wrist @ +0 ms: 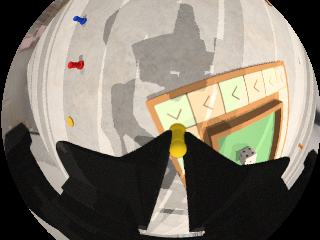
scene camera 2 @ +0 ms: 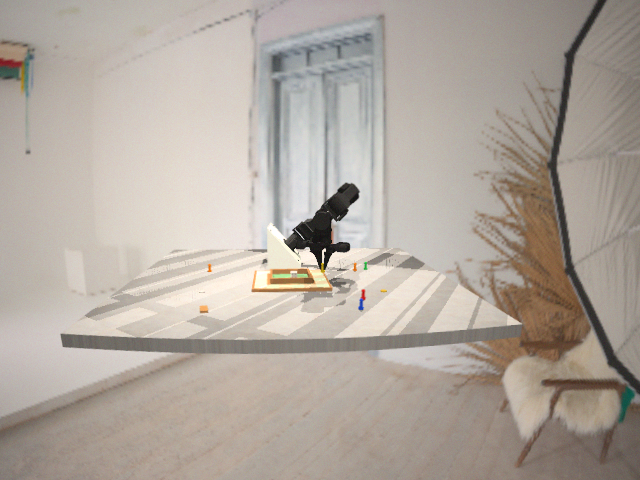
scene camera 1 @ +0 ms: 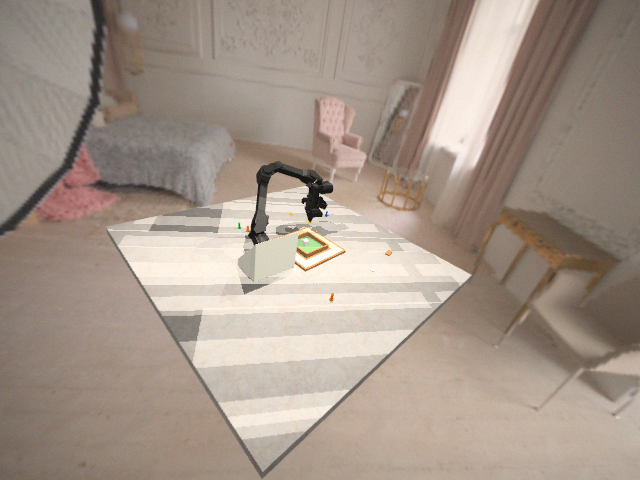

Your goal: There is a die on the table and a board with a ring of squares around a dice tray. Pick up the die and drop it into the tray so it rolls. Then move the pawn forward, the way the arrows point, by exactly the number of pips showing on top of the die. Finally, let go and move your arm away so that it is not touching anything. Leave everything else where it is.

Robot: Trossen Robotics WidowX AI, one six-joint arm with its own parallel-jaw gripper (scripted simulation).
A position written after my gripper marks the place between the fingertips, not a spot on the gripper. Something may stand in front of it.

Note:
My gripper (scene camera 2: 322, 269) holds a yellow pawn. I also see a green dice tray (wrist: 259, 135).
My gripper also shows in the wrist view (wrist: 177, 136).

